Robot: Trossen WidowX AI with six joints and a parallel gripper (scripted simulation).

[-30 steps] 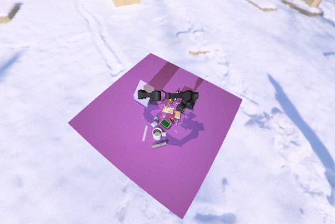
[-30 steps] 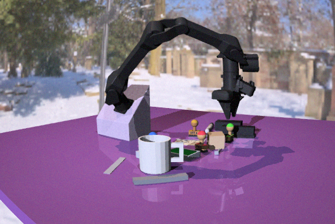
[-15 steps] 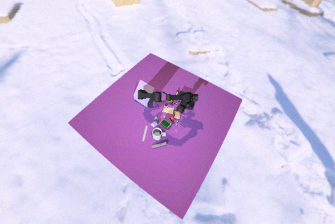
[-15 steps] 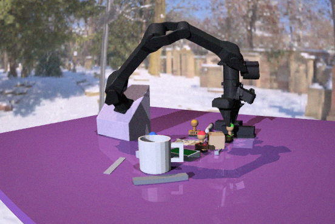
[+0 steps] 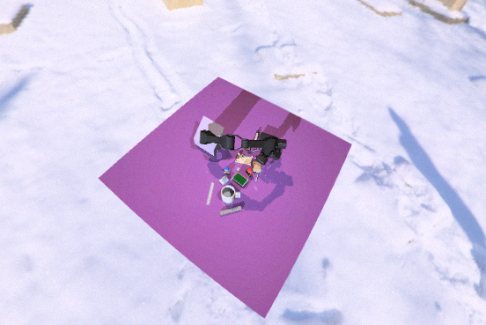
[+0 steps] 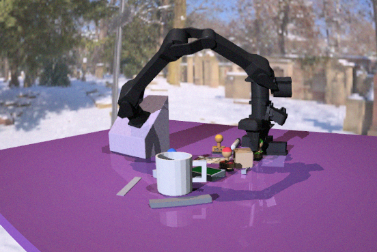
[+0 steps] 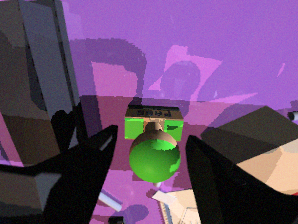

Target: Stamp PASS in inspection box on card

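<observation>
Right now my gripper tip is 1 cm above the green-knob stamp. Also, from my gripper tip: red-knobbed stamp: 2 cm behind, 15 cm to the right, 1 cm below; tan card: 12 cm behind, 8 cm to the right, 4 cm below; tan block: 1 cm behind, 8 cm to the right, 1 cm below.
</observation>
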